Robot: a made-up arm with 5 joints. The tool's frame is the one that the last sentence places.
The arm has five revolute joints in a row. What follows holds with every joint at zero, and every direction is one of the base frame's. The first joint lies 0.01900 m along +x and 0.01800 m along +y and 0.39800 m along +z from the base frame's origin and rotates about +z. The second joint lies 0.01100 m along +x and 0.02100 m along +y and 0.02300 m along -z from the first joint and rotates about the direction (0, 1, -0.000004). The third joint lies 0.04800 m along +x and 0.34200 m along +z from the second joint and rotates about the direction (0, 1, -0.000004). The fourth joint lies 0.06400 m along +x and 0.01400 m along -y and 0.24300 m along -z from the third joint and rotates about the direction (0, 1, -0.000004). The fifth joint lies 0.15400 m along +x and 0.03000 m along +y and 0.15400 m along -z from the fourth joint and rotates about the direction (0, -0.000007, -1). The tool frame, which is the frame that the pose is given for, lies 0.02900 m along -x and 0.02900 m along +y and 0.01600 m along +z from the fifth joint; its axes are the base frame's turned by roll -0.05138, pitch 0.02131 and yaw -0.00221 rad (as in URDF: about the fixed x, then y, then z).
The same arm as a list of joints. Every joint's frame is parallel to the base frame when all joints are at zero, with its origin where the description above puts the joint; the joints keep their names.
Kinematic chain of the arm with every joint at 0, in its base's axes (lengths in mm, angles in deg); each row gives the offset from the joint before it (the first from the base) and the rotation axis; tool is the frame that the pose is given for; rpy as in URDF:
joint 1: xyz 19 18 398 axis +z
joint 2: xyz 11 21 -23 axis +y
joint 3: xyz 48 0 342 axis +y
joint 4: xyz 64 -14 -243 axis +y
joint 5: xyz 154 30 -154 axis -z
tool: xyz -29 29 16 rpy -2.94 1.22 -0.13

